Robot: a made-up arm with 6 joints. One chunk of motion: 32 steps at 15 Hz.
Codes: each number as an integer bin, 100 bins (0 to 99) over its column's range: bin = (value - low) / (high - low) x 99, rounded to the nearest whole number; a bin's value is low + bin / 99 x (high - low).
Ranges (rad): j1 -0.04..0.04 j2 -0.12..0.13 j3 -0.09..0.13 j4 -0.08..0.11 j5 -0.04..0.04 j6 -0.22..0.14
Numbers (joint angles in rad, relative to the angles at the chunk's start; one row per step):
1: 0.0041 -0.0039 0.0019 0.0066 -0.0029 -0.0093
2: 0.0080 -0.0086 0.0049 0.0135 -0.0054 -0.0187
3: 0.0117 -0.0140 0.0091 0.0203 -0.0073 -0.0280
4: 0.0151 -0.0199 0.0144 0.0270 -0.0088 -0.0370
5: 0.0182 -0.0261 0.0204 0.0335 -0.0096 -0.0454
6: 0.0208 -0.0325 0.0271 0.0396 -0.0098 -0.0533
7: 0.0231 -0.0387 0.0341 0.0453 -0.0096 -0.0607
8: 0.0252 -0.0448 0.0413 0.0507 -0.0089 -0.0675
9: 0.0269 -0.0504 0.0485 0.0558 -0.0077 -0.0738
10: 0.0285 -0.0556 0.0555 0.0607 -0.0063 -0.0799
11: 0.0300 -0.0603 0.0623 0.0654 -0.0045 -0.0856
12: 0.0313 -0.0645 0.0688 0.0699 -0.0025 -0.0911
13: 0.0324 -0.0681 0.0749 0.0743 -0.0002 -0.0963
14: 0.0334 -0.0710 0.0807 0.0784 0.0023 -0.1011
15: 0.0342 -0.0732 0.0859 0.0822 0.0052 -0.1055
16: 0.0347 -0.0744 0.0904 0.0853 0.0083 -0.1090
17: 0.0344 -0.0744 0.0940 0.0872 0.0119 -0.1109
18: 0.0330 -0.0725 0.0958 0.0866 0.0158 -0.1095
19: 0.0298 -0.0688 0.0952 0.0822 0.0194 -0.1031
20: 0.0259 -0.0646 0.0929 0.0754 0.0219 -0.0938
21: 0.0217 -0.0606 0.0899 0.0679 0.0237 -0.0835
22: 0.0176 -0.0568 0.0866 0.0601 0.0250 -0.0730
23: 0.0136 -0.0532 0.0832 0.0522 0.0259 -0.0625
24: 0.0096 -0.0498 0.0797 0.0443 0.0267 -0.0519
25: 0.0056 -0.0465 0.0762 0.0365 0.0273 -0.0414
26: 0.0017 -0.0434 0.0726 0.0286 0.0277 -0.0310
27: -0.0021 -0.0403 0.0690 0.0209 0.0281 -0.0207
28: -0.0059 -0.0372 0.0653 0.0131 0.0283 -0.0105
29: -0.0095 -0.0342 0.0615 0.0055 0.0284 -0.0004
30: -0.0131 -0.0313 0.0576 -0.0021 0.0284 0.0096
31: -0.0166 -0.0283 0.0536 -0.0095 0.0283 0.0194
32: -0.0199 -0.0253 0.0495 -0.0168 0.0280 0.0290
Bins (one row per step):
1: 55 46 41 45 46 58
2: 59 44 43 49 43 55
3: 64 42 45 52 40 53
4: 68 40 47 56 39 50
5: 72 37 50 59 38 48
6: 75 35 53 62 37 46
7: 78 32 56 65 38 44
8: 81 30 59 68 38 42
9: 83 28 62 71 40 40
10: 85 26 65 73 42 39
11: 87 24 69 76 44 37
12: 88 22 71 78 46 35
13: 90 21 74 80 49 34
14: 91 19 77 83 52 33
15: 92 19 79 85 56 31
16: 92 18 81 86 60 31
17: 92 18 83 87 64 30
18: 90 19 84 87 69 30
19: 86 20 83 85 74 32
20: 82 22 82 81 77 35
21: 76 24 81 77 79 38
22: 71 25 79 73 80 40
23: 66 26 78 69 82 43
24: 61 28 76 65 83 46
25: 56 29 75 61 83 49
26: 52 30 73 57 84 52
27: 47 32 72 53 84 55
28: 42 33 70 49 85 58
29: 38 34 68 45 85 60
30: 33 35 66 41 85 63
31: 29 36 65 37 85 66
32: 25 38 63 33 84 68

